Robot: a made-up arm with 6 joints. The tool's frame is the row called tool. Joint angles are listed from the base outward.
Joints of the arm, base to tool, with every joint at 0 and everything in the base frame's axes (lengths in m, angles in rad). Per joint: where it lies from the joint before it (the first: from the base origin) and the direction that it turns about. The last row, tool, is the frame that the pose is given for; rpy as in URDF.
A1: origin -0.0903 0.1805 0.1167 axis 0 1 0
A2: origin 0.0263 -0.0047 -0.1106 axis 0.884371 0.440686 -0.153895
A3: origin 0.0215 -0.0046 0.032 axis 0 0 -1
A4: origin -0.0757 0.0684 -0.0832 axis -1 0 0
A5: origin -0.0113 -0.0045 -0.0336 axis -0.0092 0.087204 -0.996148
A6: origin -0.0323 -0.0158 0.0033 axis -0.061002 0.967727 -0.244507
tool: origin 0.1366 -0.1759 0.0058 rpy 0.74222 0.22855 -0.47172
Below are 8 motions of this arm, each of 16 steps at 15 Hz.
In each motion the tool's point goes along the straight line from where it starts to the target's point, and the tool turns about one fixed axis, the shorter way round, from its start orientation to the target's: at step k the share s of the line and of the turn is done. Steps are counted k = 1, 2, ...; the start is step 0. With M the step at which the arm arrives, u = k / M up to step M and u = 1 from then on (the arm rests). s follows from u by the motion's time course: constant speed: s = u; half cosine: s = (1 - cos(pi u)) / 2; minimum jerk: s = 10 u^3 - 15 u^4 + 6 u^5.
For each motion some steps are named. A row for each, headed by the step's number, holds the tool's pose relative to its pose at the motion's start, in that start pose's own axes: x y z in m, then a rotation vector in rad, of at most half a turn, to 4 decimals.
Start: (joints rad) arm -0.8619 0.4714 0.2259 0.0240 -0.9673 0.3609
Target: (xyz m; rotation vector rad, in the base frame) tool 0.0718 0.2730 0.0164 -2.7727 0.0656 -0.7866
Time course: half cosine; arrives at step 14
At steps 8, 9, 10, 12, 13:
8: -0.0678 0.0288 -0.0587 1.4850 -0.1184 0.3279
9: -0.0795 0.0338 -0.0688 1.7417 -0.1388 0.3846
10: -0.0900 0.0383 -0.0779 1.9720 -0.1572 0.4355
12: -0.1054 0.0448 -0.0913 2.3090 -0.1840 0.5099
13: -0.1095 0.0466 -0.0948 2.3989 -0.1912 0.5297

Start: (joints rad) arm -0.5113 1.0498 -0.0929 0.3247 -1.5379 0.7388
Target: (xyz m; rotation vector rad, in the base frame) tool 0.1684 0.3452 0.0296 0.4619 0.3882 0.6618
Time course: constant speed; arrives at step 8
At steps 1, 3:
1: 0.0033 -0.0035 0.0032 -0.0039 -0.0091 -0.0233
3: 0.0099 -0.0104 0.0096 -0.0116 -0.0274 -0.0698

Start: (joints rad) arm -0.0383 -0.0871 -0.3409 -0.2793 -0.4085 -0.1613
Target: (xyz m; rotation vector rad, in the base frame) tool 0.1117 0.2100 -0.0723 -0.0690 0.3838 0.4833
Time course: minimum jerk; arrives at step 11
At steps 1, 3, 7, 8, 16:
1: 0.0004 0.0002 -0.0003 -0.0065 0.0027 -0.0004
3: 0.0084 0.0032 -0.0059 -0.1288 0.0526 -0.0085
7: 0.0482 0.0185 -0.0338 -0.7426 0.3033 -0.0492
8: 0.0565 0.0217 -0.0396 -0.8702 0.3555 -0.0576
16: 0.0648 0.0249 -0.0455 -0.9990 0.4081 -0.0662

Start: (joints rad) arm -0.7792 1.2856 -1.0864 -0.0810 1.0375 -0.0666
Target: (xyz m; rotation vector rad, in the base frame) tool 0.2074 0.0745 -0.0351 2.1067 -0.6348 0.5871
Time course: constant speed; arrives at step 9
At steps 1, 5, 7, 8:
1: 0.0048 0.0198 0.0058 0.0338 -0.0011 0.1160
5: 0.0241 0.0992 0.0290 0.1689 -0.0055 0.5800
7: 0.0337 0.1389 0.0406 0.2364 -0.0077 0.8120
8: 0.0386 0.1588 0.0464 0.2702 -0.0088 0.9281

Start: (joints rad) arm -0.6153 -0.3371 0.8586 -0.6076 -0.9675 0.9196
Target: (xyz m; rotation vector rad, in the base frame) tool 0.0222 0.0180 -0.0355 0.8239 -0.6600 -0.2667
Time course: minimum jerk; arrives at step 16
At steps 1, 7, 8, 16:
1: -0.0003 -0.0002 0.0002 0.0001 -0.0006 0.0005
7: -0.0556 -0.0381 0.0313 0.0247 -0.0958 0.0784
8: -0.0724 -0.0496 0.0407 0.0322 -0.1247 0.1021
16: -0.1448 -0.0991 0.0814 0.0644 -0.2494 0.2043

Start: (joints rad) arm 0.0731 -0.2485 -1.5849 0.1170 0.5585 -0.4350
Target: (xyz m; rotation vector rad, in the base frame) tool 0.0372 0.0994 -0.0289 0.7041 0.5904 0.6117
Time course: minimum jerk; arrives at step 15
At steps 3, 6, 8, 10, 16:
3: -0.0026 -0.0001 -0.0040 0.0130 0.0169 -0.0136
6: -0.0143 -0.0004 -0.0218 0.0712 0.0929 -0.0744
8: -0.0253 -0.0007 -0.0387 0.1262 0.1645 -0.1317
10: -0.0355 -0.0010 -0.0544 0.1773 0.2312 -0.1851
16: -0.0450 -0.0013 -0.0688 0.2244 0.2926 -0.2343

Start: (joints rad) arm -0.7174 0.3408 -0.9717 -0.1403 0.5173 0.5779
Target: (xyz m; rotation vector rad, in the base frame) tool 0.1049 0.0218 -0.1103 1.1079 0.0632 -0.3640
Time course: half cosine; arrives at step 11
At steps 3, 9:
3: -0.0088 -0.0049 -0.0006 0.0595 -0.0415 -0.0134
9: -0.0471 -0.0263 -0.0030 0.3176 -0.2212 -0.0714

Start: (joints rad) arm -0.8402 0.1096 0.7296 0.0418 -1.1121 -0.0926
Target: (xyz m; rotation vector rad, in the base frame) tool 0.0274 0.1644 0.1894 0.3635 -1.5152 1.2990
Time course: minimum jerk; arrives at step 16
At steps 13, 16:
13: -0.0717 0.0970 0.0648 0.0468 -0.3399 1.2480
16: -0.0753 0.1020 0.0681 0.0492 -0.3574 1.3120

